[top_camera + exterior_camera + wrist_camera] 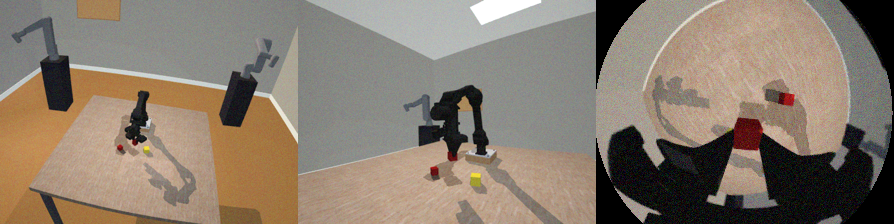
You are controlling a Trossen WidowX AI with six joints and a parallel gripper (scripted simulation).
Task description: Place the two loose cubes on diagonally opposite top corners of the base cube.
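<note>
Right now the yellow base cube is 100 mm below my gripper tip, 90 mm to the left of it and 40 mm behind it.
</note>
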